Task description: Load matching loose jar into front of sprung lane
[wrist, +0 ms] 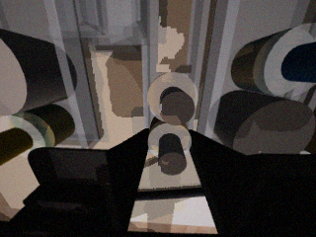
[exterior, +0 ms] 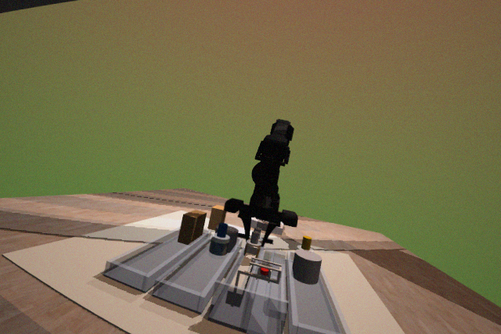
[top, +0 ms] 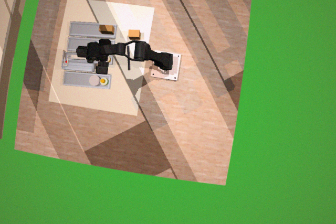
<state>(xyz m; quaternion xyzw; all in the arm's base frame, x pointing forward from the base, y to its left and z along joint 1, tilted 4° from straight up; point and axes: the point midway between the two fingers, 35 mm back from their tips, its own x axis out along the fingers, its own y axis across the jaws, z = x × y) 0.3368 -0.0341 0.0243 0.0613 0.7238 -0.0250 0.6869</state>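
Right now my gripper tip is 140 mm short of the sprung lane, 10 mm to the right of it and 10 mm above it. Also, from my gripper tip: red mark (220 mm ahead, 10 mm to the left, 40 mm above); then brown box (170 mm to the right, 10 mm above).
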